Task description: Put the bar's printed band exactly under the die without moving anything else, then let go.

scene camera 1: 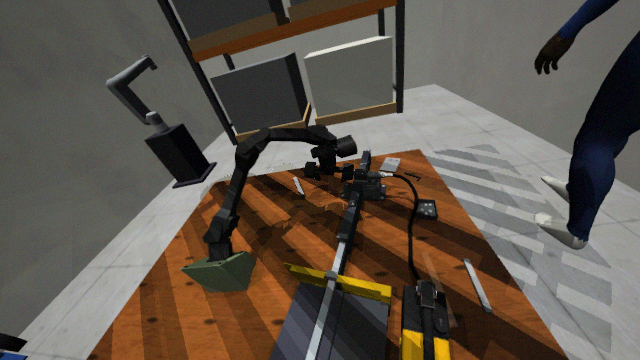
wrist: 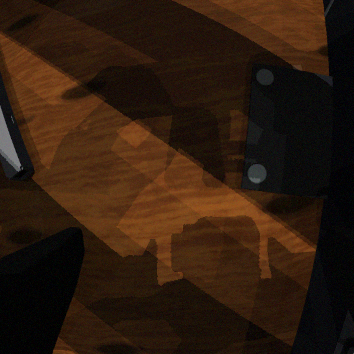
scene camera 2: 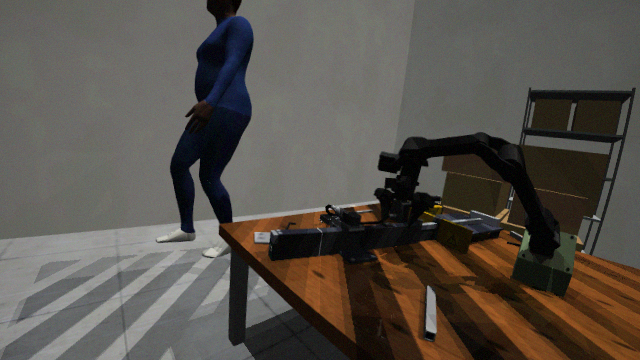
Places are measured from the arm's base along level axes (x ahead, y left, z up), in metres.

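Pixels of known places: gripper, fingertip midpoint: [scene camera 1: 330,181] [wrist: 209,241] [scene camera 2: 394,224]; arm's base, link origin: [scene camera 1: 221,258] [scene camera 2: 542,246].
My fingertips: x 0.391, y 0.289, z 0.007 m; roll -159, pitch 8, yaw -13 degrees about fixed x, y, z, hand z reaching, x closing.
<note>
For each thing: its top centre in the pictures, then the offset to it from my fingertips. "spot": a spot on its surface instead. Level surfaces: height alone.
- short pale bar with a dark end, top centre: [scene camera 2: 431,305] [scene camera 1: 298,185] 0.151 m left, 0.183 m back, 0.102 m down
- bolted foot, surface spot: [wrist: 290,132] spot: 0.048 m left, 0.071 m ahead, 0.114 m down
- grey tray, surface height: 0.072 m down
- black hose, surface spot: [scene camera 1: 411,235] spot: 0.244 m right, 0.244 m ahead, 0.111 m down
- black-and-yellow pump, surface spot: [scene camera 1: 412,342] spot: 0.543 m right, 0.126 m ahead, 0.038 m down
- white card, top centre: [scene camera 2: 273,237] [scene camera 1: 390,164] 0.198 m left, 0.312 m ahead, 0.116 m down
- hex key, top centre: [scene camera 1: 411,176] 0.071 m left, 0.370 m ahead, 0.116 m down
- dotted black box, surface spot: [scene camera 1: 426,209] spot: 0.136 m right, 0.345 m ahead, 0.120 m down
A short pale bar with a dark end [scene camera 1: 298,186] [scene camera 2: 430,313] [wrist: 7,140] lies on the table to one side of the long dark rail [scene camera 1: 349,220] [scene camera 2: 300,243]. A long pale bar [scene camera 1: 324,312] runs from the grey tray into that rail. I cannot tell which is the named bar, and no printed band is legible. A black press head [scene camera 1: 368,186] [scene camera 2: 351,217] sits across the rail on a bolted foot [wrist: 290,132]; its die cannot be made out. My gripper [scene camera 1: 329,175] [scene camera 2: 399,219] is open and empty, above the table beside the press head and rail.
A yellow bracket [scene camera 1: 365,289] [scene camera 2: 453,235] crosses the long bar beside the grey tray [scene camera 1: 367,325]. A black hose [scene camera 1: 411,235] joins the press head to a black-and-yellow pump [scene camera 1: 412,342]. A white card [scene camera 1: 390,164] [scene camera 2: 262,237], hex key [scene camera 1: 413,176] and dotted black box [scene camera 1: 426,209] lie nearby.
</note>
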